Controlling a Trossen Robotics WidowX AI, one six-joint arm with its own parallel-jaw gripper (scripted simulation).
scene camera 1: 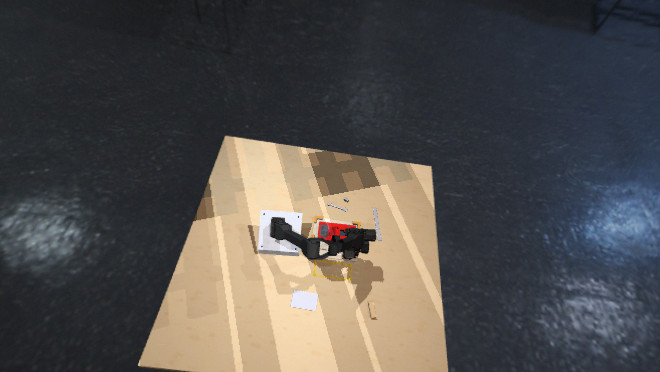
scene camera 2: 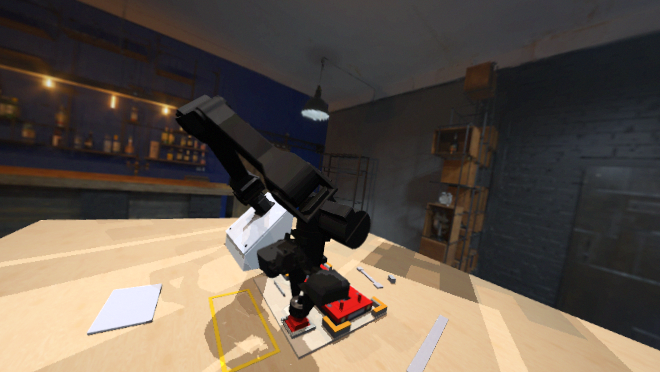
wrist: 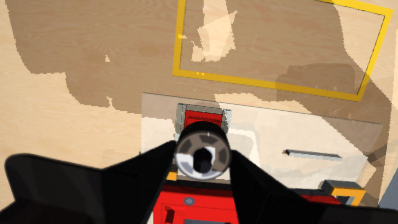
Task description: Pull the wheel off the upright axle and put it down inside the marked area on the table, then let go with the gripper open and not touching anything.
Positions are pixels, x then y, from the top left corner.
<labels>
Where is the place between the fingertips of my gripper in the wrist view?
203, 150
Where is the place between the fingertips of my gripper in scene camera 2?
At 300, 306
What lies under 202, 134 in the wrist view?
A wheel.
</labels>
